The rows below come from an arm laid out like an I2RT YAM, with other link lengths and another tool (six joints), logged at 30 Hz.
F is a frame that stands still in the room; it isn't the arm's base.
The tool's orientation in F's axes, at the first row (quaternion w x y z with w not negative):
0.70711 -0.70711 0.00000 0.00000
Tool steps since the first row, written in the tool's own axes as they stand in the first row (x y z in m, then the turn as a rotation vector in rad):
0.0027 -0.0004 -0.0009 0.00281 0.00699 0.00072
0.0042 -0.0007 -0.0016 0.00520 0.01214 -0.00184
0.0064 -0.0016 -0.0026 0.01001 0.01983 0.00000
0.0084 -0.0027 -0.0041 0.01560 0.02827 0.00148
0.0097 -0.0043 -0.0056 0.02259 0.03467 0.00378
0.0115 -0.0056 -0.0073 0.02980 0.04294 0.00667
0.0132 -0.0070 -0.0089 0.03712 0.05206 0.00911
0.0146 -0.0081 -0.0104 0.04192 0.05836 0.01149
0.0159 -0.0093 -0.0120 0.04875 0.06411 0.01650
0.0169 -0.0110 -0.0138 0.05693 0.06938 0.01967
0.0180 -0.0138 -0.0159 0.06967 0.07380 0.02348
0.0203 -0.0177 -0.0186 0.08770 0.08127 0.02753
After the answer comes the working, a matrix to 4 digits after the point.
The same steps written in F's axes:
0.0027 -0.0009 0.0004 0.00281 0.00072 -0.00699
0.0042 -0.0016 0.0007 0.00520 -0.00184 -0.01214
0.0064 -0.0026 0.0016 0.01001 0.00000 -0.01983
0.0084 -0.0041 0.0027 0.01560 0.00148 -0.02827
0.0097 -0.0056 0.0043 0.02259 0.00378 -0.03467
0.0115 -0.0073 0.0056 0.02980 0.00667 -0.04294
0.0132 -0.0089 0.0070 0.03712 0.00911 -0.05206
0.0146 -0.0104 0.0081 0.04192 0.01149 -0.05836
0.0159 -0.0120 0.0093 0.04875 0.01650 -0.06411
0.0169 -0.0138 0.0110 0.05693 0.01967 -0.06938
0.0180 -0.0159 0.0138 0.06967 0.02348 -0.07380
0.0203 -0.0186 0.0177 0.08770 0.02753 -0.08127

The tool's axes in the first row as the columns of a matrix, in F's axes (rounded; the answer above uses it unrounded):
1.0000 0.0000 0.0000
0.0000 0.0000 1.0000
0.0000 -1.0000 0.0000

